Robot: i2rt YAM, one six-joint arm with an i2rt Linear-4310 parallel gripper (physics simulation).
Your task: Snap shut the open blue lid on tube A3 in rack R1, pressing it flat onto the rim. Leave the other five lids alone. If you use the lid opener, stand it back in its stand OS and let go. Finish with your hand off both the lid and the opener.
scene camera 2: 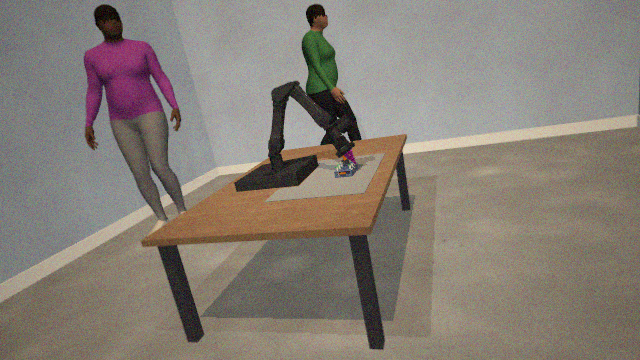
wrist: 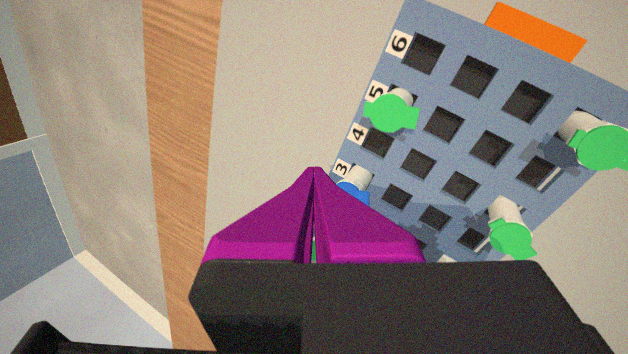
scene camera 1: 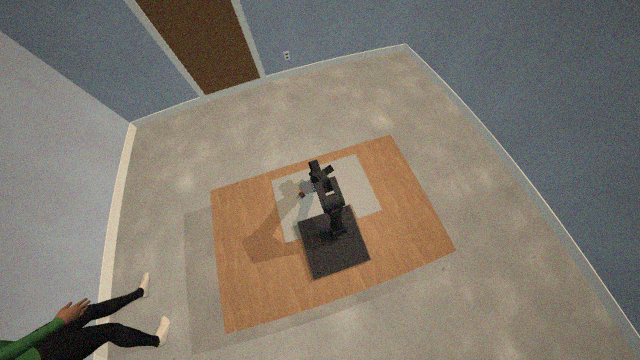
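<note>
The blue-grey rack R1 stands on the pale mat. The blue lid on tube A3, beside the label 3, is partly hidden behind my right fingertip in the wrist view. How far the lid stands open is unclear. My gripper is shut with nothing between its magenta fingers. Its tips appear beside the blue lid; whether they touch it I cannot tell. Green lids show on other tubes. A sliver of green shows between the fingers. The lid opener is not clearly visible.
An orange block lies at the rack's far edge in the wrist view. The pale mat lies on the wooden table. A small orange and dark object is beside the arm. Two people stand beyond the table.
</note>
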